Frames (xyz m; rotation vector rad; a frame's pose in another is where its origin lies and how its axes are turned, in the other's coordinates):
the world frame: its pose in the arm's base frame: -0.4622 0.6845 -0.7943 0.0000 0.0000 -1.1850
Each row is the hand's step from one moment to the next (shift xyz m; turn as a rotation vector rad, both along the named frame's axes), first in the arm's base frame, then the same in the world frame.
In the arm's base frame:
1: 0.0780 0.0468 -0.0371 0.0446 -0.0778 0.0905
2: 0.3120 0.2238 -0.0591 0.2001 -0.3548 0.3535
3: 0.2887 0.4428 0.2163 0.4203 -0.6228 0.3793
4: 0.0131 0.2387 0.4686 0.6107 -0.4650 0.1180
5: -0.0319 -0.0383 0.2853 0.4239 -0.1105 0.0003
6: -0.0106 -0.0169 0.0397 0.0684 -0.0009 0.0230
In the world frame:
1: -0.0140 0.0899 -0.0371 0.0889 0.0120 0.0905
2: -0.0899 0.3733 -0.0591 0.4040 0.0519 0.3535
3: -0.3016 0.4341 0.2163 0.7352 0.1550 0.3793
4: -0.2162 0.1020 0.4686 0.6606 0.3908 0.1180
5: 0.0235 -0.0440 0.2853 0.2619 0.3512 0.0003
6: 0.0117 -0.0162 0.0397 0.0266 0.0630 0.0230

